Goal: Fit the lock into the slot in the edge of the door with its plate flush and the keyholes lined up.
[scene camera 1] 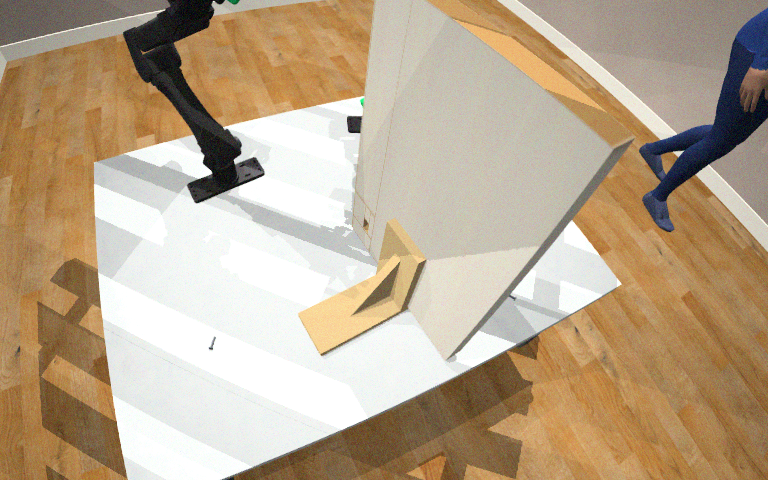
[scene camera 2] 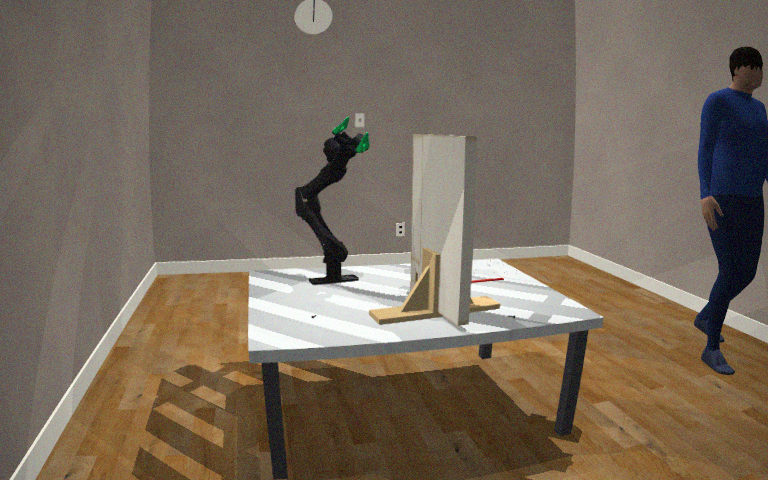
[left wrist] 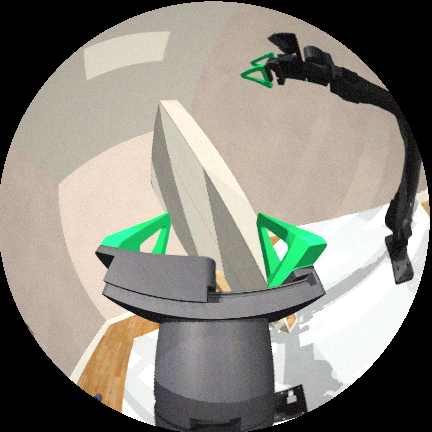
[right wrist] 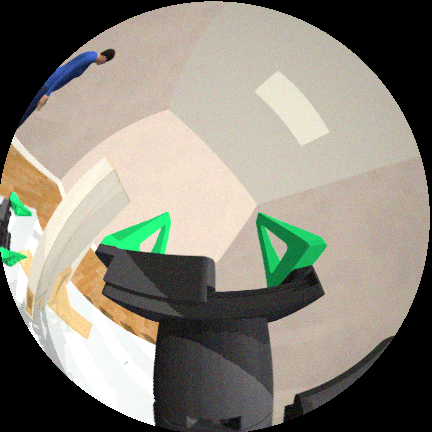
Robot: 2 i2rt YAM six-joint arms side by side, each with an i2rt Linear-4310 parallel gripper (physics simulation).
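Places are measured from the left arm's base along level axes (x left, y back, z up), in millimetres.
Where they show: left gripper, fingertip midpoint: (left wrist: pixel 213 217); right gripper, fingertip midpoint: (scene camera 2: pixel 357 125) (left wrist: pixel 245 68) (right wrist: pixel 212 216); right arm's base, origin of the base link: (scene camera 1: pixel 226 180) (scene camera 2: pixel 333 280).
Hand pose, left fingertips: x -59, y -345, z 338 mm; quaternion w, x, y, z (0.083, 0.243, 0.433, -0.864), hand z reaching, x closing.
Things, the pixels of their top centre, and the offset from my left fingertips. "*": a spot on its surface instead. Level surfaces: height alone.
- small keyhole opening, surface spot: (scene camera 1: pixel 365 224) * dz -259, dx -35, dy -83 mm
- white table, its level: dz -338 mm
- screw, middle of its top: (scene camera 1: pixel 211 341) (scene camera 2: pixel 314 314) dz -328, dx -369, dy -311 mm
- thin red item, middle of its top: (scene camera 2: pixel 485 279) dz -332, dx +251, dy +196 mm
The pale door (scene camera 1: pixel 470 158) (scene camera 2: pixel 444 169) (left wrist: pixel 220 200) (right wrist: pixel 75 225) stands upright on the table. A small keyhole opening (scene camera 1: pixel 365 224) shows low in its face. A dark piece with a pale opening (left wrist: pixel 301 395), apparently the lock, lies on the table at the bottom of the left wrist view, partly hidden by the gripper body. My left gripper (left wrist: pixel 213 217) (right wrist: pixel 27 233) is open and empty, beside the door, apart from that piece. My right gripper (right wrist: pixel 212 216) (scene camera 2: pixel 357 125) (left wrist: pixel 245 68) is open and empty, raised high and pointing upward, away from the door.
Wooden brackets (scene camera 1: pixel 351 322) (scene camera 2: pixel 396 313) (right wrist: pixel 75 325) brace the door on the white table (scene camera 1: pixel 169 418) (scene camera 2: pixel 283 339). One screw (scene camera 1: pixel 212 343) (scene camera 2: pixel 313 316) lies before the door and another (scene camera 1: pixel 512 297) beyond it. A thin red item (scene camera 2: pixel 489 280) lies behind the door. A person (scene camera 2: pixel 730 147) stands right of the table.
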